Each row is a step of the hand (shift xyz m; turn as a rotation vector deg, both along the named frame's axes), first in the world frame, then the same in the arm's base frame.
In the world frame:
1: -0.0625 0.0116 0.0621 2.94 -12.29 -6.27
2: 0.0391 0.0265 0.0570 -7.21 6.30 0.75
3: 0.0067 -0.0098 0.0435 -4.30 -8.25 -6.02
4: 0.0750 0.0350 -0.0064 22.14 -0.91 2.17
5: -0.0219 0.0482 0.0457 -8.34 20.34 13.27
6: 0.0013 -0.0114 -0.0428 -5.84 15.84 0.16
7: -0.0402 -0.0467 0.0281 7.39 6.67 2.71
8: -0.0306 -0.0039 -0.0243 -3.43 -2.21 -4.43
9: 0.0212 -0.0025 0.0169 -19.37 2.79 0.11
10: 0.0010 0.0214 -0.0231 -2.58 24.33 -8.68
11: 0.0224 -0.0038 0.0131 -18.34 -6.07 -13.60
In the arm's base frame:
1: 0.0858 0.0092 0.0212 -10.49 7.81 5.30
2: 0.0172 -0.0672 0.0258 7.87 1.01 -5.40
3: 0.0180 -0.0180 0.0372 -3.75 10.36 1.19
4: -0.0432 -0.0691 -0.0157 -14.53 -15.69 6.19
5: 0.0612 -0.0327 -0.0087 21.55 -11.79 -7.49
6: -0.0312 0.0244 -0.0199 10.15 -5.18 -12.46
7: 0.0276 0.0423 0.0451 -1.02 -10.13 -1.67
8: 0.0052 0.0340 -0.0190 -1.12 5.58 -1.97
9: -0.0055 -0.0206 0.0169 14.68 11.70 -5.53
10: -0.0067 -0.0029 -0.0307 5.70 -8.45 -23.88
11: -0.0092 -0.0190 0.0156 2.31 22.10 -8.01

